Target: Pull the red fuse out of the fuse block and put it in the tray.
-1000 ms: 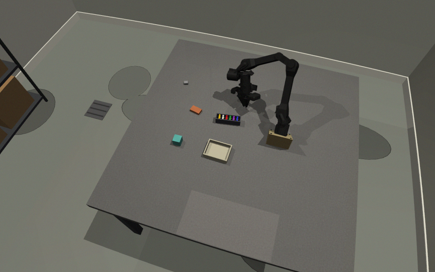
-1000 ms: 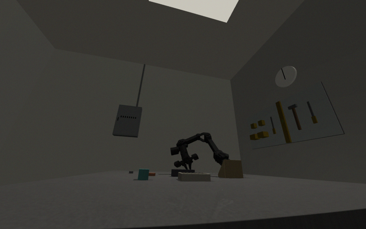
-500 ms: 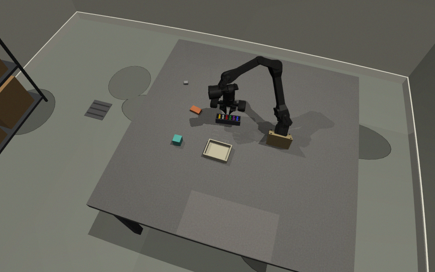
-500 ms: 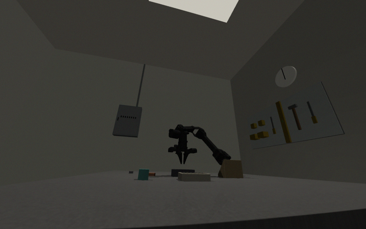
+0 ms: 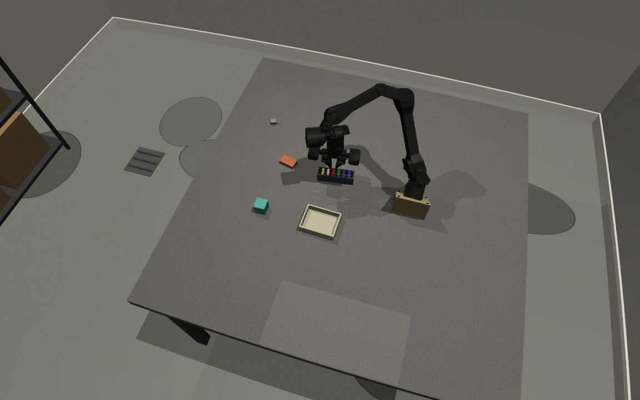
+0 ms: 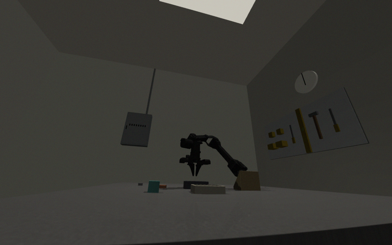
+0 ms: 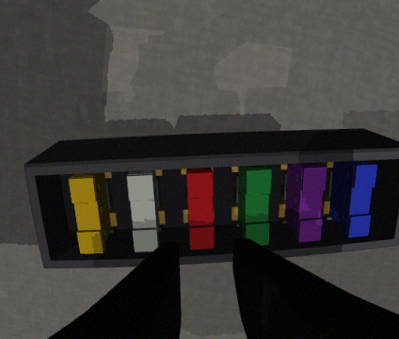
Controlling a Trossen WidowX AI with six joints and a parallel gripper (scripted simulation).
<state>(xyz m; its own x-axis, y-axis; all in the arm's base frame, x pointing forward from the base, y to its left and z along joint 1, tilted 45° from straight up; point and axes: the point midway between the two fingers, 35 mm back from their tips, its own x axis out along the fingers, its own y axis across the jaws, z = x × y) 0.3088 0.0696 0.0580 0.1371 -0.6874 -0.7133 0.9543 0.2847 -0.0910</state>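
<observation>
The red fuse lies 4 cm below my gripper tip. From my gripper tip the other things lie so: green fuse: 4 cm below, 2 cm behind, 1 cm to the right; then yellow fuse: 4 cm below, 4 cm ahead, 1 cm to the left; then white fuse: 4 cm below, 2 cm ahead.
</observation>
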